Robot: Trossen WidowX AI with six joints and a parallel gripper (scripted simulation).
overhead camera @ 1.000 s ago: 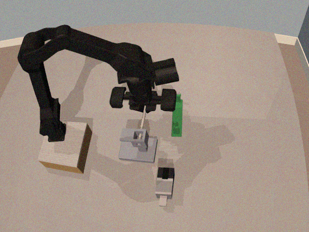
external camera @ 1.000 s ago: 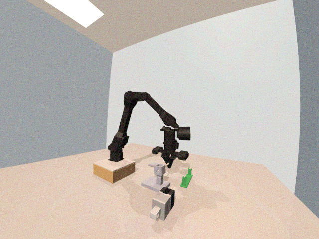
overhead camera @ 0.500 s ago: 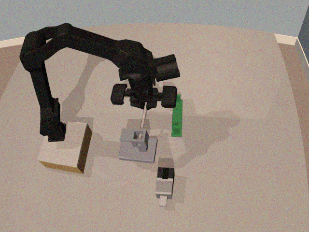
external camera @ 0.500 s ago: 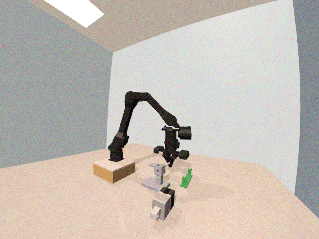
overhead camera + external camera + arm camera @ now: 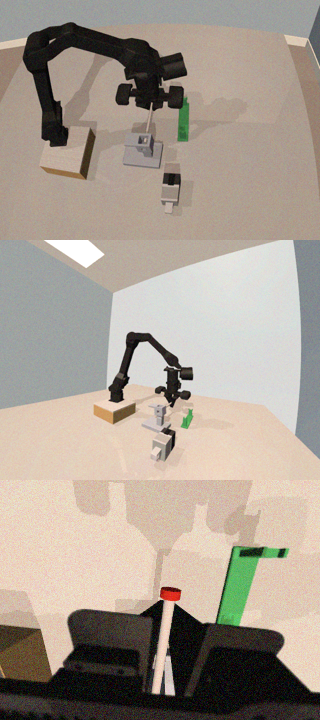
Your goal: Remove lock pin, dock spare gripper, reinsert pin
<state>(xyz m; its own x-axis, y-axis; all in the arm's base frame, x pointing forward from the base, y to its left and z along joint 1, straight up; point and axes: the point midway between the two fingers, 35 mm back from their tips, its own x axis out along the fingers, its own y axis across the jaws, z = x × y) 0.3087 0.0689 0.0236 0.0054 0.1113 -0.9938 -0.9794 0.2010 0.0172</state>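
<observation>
Now: the green pin holder 90 mm ahead of my gripper tip, 20 mm to the right of it and 30 mm below it. From my gripper tip the other things lie so: spare gripper: 30 mm ahead, 270 mm to the right, 20 mm below; then grey mount: 40 mm behind, 120 mm to the right.
</observation>
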